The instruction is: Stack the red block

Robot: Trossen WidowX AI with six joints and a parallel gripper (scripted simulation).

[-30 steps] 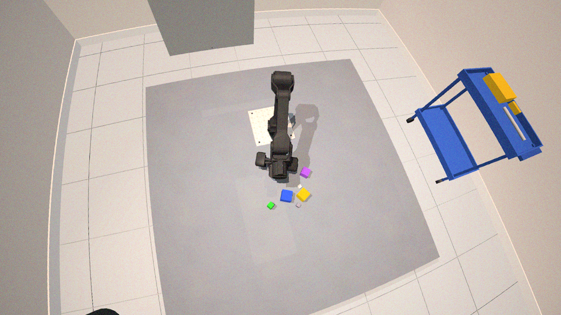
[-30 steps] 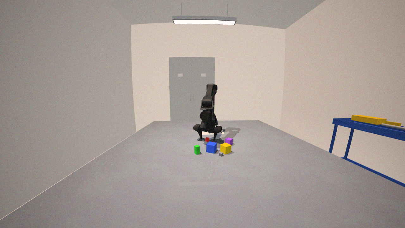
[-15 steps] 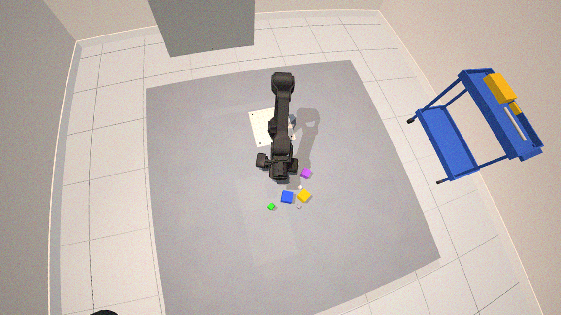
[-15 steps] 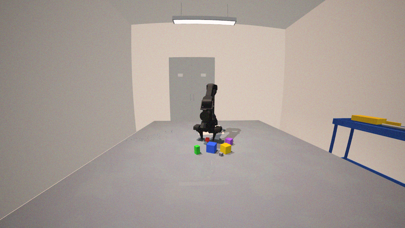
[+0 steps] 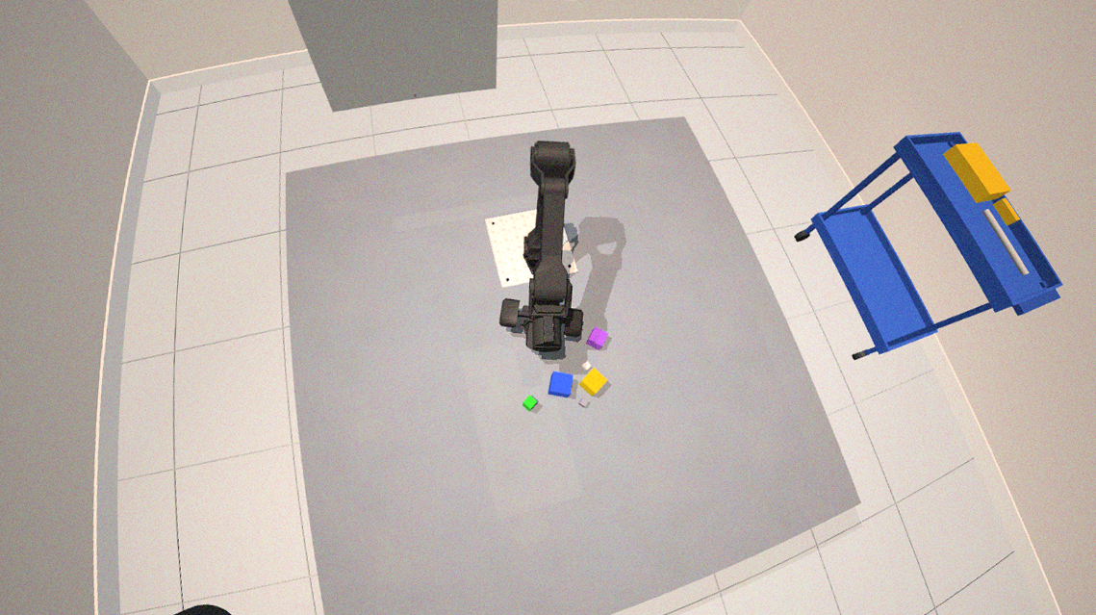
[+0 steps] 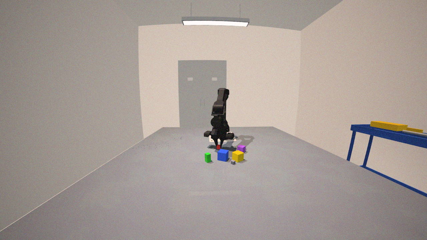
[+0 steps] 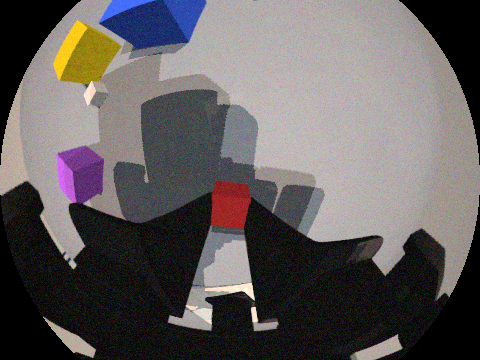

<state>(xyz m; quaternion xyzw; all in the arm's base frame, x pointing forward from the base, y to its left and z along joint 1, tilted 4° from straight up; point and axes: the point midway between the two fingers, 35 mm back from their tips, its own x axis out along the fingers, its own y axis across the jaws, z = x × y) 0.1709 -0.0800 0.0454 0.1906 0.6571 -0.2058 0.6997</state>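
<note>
Right now my gripper tip is 150 mm short of the blue cube, 20 mm to the left of it and 20 mm below it. The rest, counted from my gripper tip: purple cube (120 mm to the left, 80 mm ahead, 10 mm above); then red block (right at my gripper tip); then yellow cube (180 mm ahead, 60 mm to the left, 10 mm above).
</note>
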